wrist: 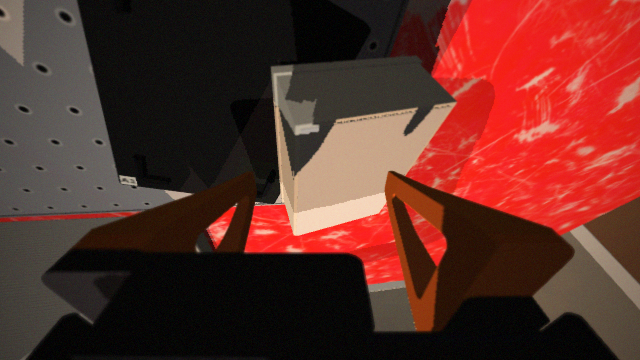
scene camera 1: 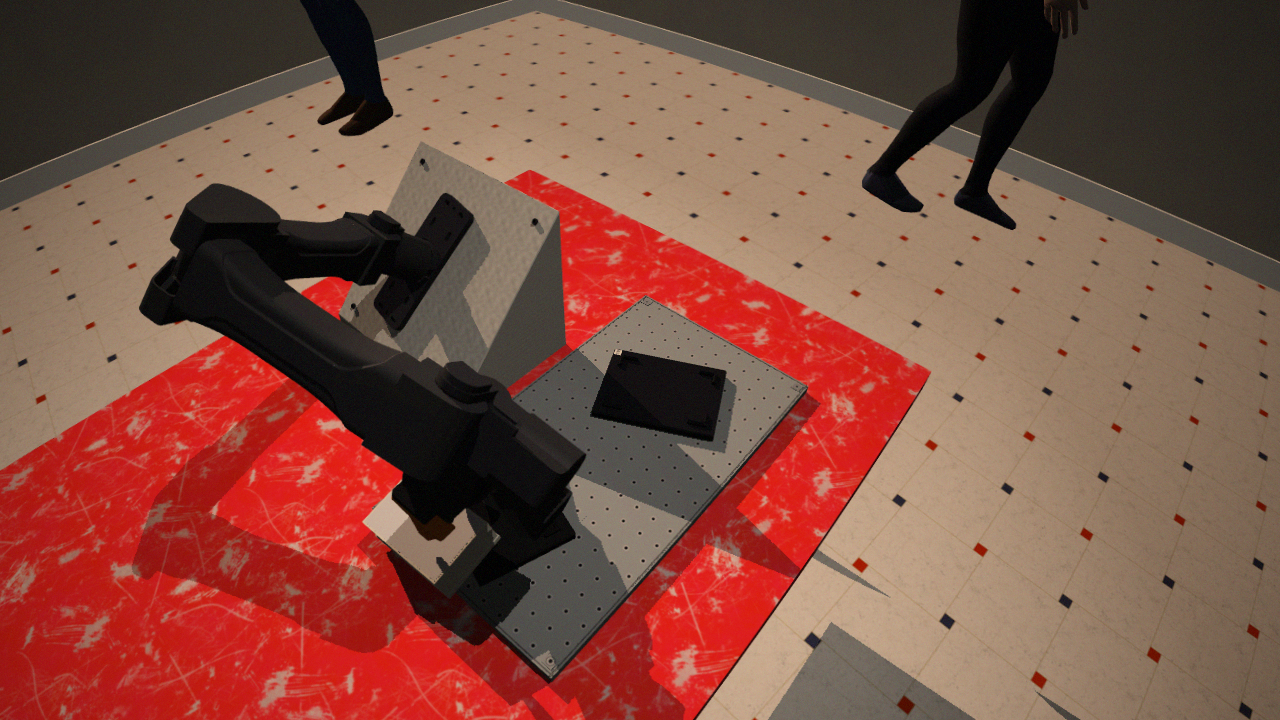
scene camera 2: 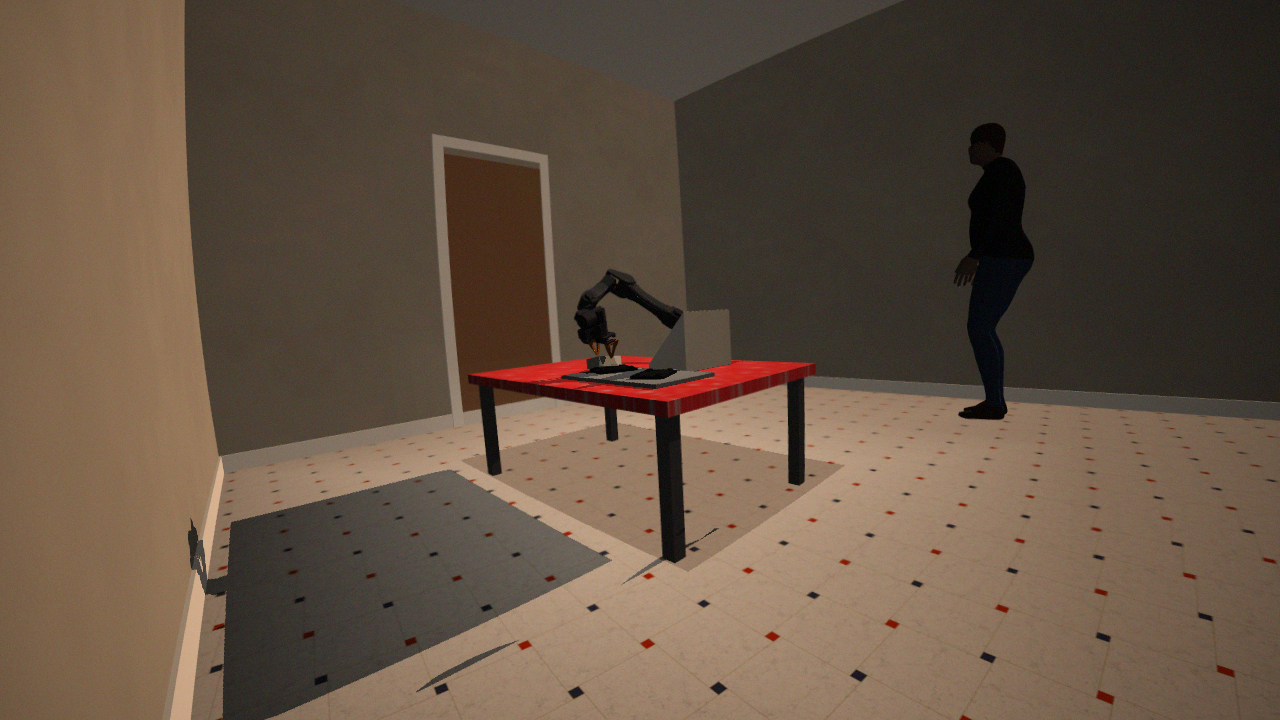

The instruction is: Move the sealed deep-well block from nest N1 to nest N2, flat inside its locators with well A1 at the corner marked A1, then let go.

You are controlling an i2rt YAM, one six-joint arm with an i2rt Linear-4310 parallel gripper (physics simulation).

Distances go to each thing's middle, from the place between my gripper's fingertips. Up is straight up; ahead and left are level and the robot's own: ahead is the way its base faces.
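Labels:
Grey perforated plate point(scene camera 1: 637, 488): 10 mm ahead of my hand, 220 mm to the left of it, 60 mm below it. Relative to the pale block point(scene camera 1: 446, 564), my hand is 10 mm past, 20 mm to the left and 30 mm above.

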